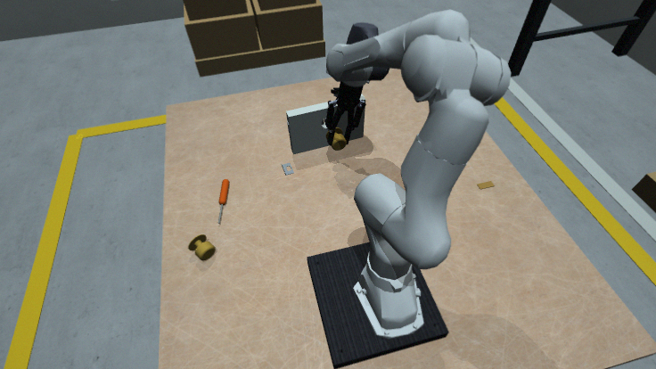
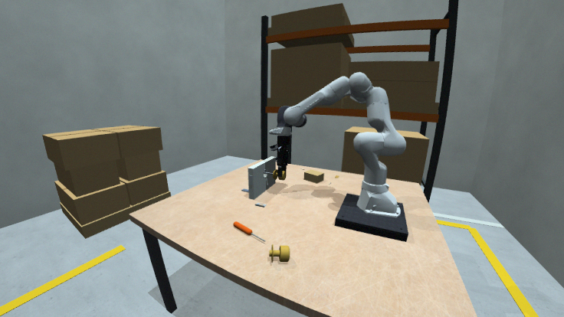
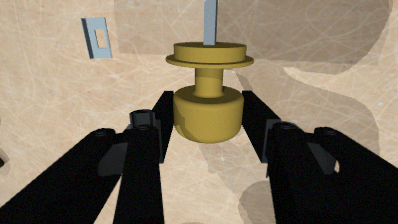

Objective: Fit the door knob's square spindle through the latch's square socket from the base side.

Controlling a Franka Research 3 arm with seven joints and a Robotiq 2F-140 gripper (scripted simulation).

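My hand is 13 cm short of the grey door panel, 2 cm to the right of it and 4 cm above it. From my hand the other things lie so: tan block (9 cm behind, 33 cm to the right, 12 cm below); brass knob (28 cm behind, 52 cm to the left, 12 cm below); orange screwdriver (9 cm behind, 45 cm to the left, 13 cm below).
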